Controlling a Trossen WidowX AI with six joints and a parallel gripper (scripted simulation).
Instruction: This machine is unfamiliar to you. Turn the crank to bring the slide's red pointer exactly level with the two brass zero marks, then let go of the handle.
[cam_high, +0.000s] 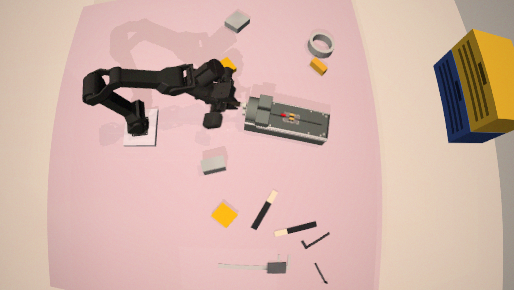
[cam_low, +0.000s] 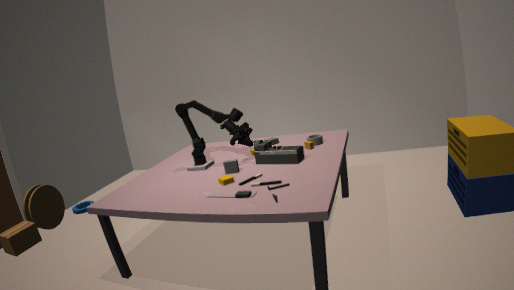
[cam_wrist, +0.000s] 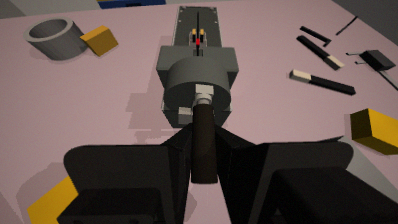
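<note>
Now: the red pointer 140 mm ahead of my gripper tip, 30 mm to the right of it and 10 mm below it. Also, from my gripper tip: orange block 300 mm ahead, 170 mm to the left, 80 mm below; then dark crank handle 20 mm behind, 20 mm above.
</note>
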